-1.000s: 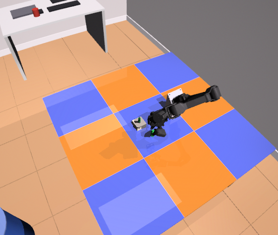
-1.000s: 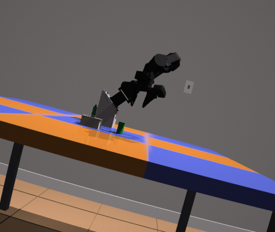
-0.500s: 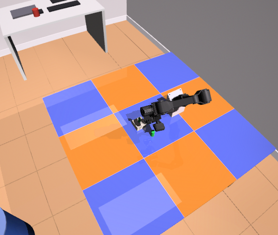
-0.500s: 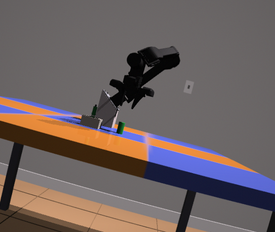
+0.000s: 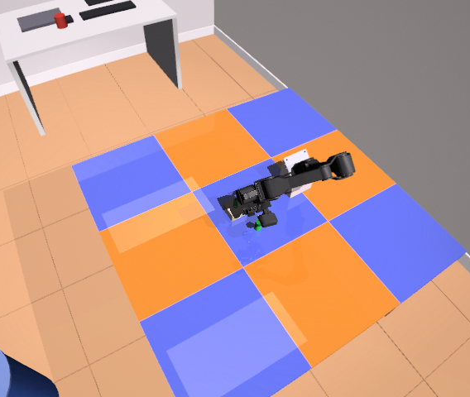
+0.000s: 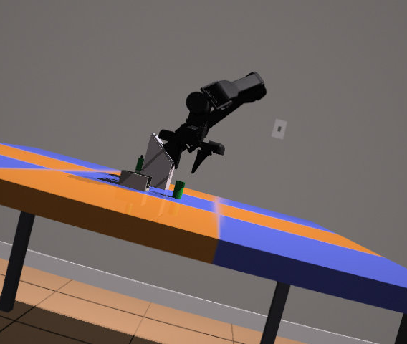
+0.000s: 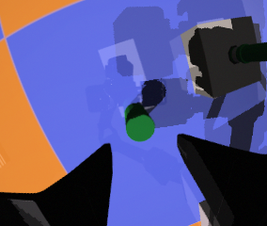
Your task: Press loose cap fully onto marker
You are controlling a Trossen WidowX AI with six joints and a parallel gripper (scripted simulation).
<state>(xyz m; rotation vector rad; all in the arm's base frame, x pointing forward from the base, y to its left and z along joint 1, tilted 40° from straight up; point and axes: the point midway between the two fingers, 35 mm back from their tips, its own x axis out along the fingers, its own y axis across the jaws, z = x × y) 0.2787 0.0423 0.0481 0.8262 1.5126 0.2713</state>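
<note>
The green cap lies 50 mm below my gripper tip. The rest, counted from my gripper tip: green marker 20 mm ahead, 120 mm to the right, 10 mm below; then holder block 20 mm ahead, 120 mm to the right, 60 mm below.
</note>
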